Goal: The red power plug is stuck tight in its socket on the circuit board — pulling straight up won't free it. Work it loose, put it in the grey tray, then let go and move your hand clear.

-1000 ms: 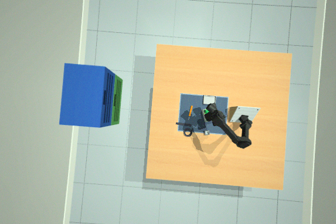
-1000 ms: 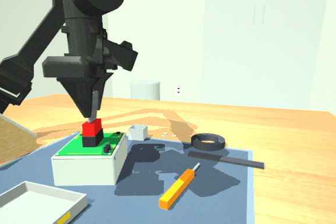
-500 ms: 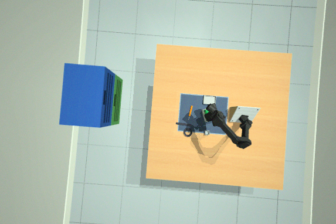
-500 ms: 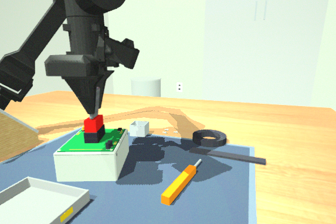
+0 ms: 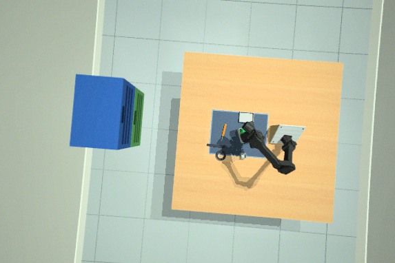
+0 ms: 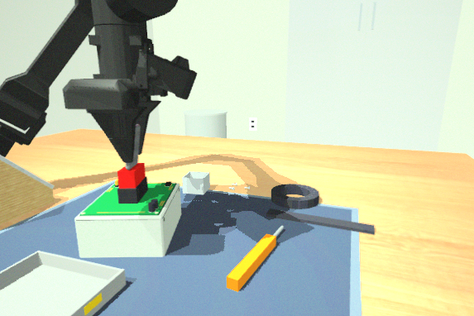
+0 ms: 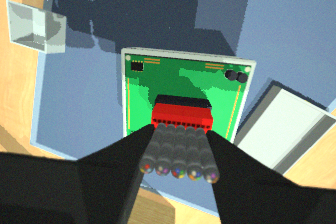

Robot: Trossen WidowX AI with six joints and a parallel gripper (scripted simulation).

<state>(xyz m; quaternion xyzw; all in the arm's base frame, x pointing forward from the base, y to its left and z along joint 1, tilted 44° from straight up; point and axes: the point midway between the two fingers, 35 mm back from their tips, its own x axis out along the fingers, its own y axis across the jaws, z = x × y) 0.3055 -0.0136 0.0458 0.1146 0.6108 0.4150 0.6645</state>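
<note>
Now: the red power plug 1 cm below my gripper tip. Round my gripper tip: blue mat (10 cm below, 5 cm ahead); then dark flat bar (22 cm ahead, 13 cm to the left, 10 cm below).
</note>
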